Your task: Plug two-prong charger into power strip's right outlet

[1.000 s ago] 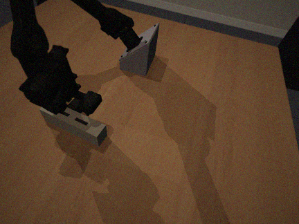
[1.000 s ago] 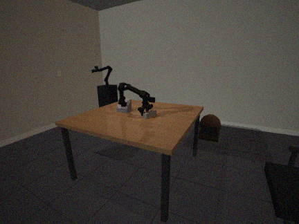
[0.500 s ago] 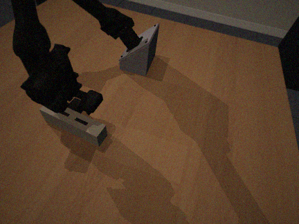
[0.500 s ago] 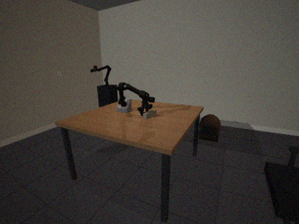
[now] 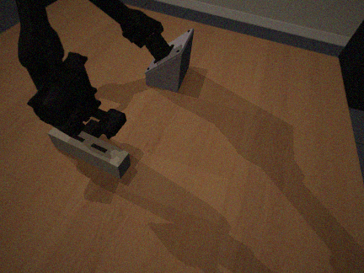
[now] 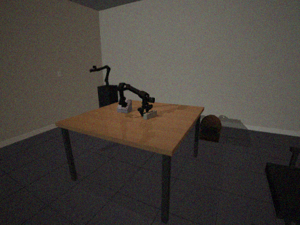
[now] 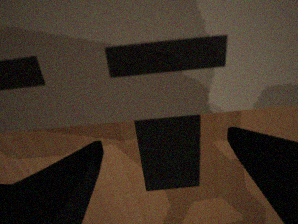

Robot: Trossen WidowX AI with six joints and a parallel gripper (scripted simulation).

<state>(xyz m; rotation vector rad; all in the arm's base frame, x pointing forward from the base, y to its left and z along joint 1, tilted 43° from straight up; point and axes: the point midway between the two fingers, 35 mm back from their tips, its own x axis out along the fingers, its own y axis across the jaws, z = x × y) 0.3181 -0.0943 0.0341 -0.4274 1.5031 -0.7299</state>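
My gripper tip is now 3 cm short of the charger and 1 cm below it.
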